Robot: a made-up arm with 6 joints.
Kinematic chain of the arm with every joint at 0, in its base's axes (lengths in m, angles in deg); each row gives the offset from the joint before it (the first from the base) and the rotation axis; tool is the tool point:
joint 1: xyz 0 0 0.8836 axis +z
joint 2: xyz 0.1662 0 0 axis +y
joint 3: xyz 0 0 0.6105 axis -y
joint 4: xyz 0 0 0.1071 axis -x
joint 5: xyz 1.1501 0 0 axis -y
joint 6: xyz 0.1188 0 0 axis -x
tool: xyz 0 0 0
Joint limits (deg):
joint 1: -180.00..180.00
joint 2: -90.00..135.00
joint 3: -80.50..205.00
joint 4: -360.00..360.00
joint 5: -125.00..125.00
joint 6: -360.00..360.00
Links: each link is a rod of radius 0.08 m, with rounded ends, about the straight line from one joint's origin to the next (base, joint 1, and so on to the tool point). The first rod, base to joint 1, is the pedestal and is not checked.
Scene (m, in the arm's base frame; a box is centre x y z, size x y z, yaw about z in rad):
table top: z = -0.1
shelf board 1: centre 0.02 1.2 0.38 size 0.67 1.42 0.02 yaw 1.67
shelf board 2: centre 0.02 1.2 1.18 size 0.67 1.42 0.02 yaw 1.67
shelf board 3: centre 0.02 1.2 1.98 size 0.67 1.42 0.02 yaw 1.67
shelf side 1: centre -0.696 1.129 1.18 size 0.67 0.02 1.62 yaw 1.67
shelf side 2: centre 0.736 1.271 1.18 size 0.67 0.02 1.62 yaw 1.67
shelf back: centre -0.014 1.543 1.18 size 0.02 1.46 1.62 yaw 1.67
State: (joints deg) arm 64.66 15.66 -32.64 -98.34 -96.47 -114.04
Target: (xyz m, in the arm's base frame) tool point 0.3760 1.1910 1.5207
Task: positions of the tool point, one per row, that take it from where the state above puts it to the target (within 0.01 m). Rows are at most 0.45 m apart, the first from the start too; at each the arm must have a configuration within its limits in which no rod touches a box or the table.
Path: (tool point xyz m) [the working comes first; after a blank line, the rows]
Joints at the target: 67.15 -6.15 -11.09 -100.45 -96.88 -114.04
Straight joint move there: touches shelf board 2.

1: 0.4497 0.9335 0.7359
2: 0.4653 0.7533 0.7358
3: 0.4522 0.5863 0.7054
4: 0.5142 0.7161 1.0884
5: 0.4262 0.6858 1.5207
6: 0.4296 0.8369 1.5537
7: 0.4156 1.0082 1.5550
8: 0.3760 1.1910 1.5208

